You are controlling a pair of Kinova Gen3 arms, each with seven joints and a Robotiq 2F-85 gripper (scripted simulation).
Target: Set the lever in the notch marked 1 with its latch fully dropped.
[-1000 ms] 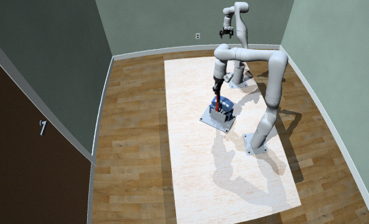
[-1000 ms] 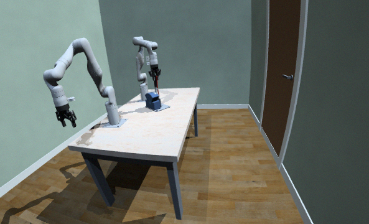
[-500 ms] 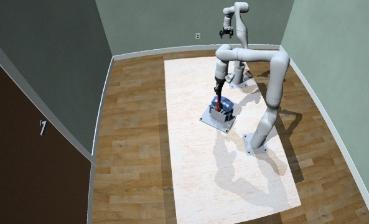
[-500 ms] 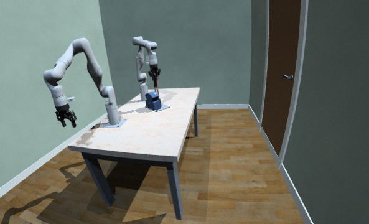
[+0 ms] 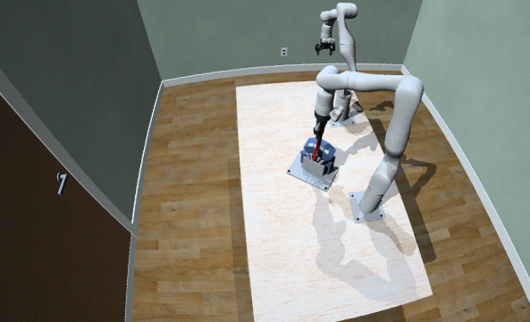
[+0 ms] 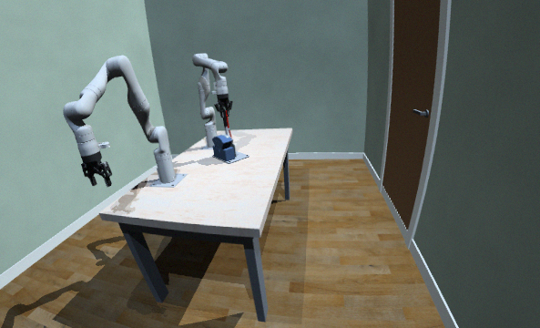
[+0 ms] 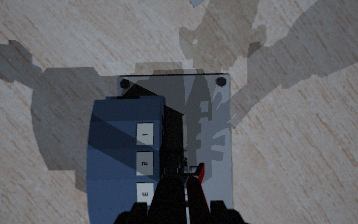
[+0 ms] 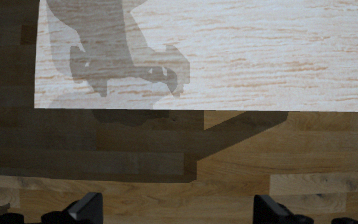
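Now: left hand 11 cm above the red bar, 1 cm to the right of it and 1 cm short of it.
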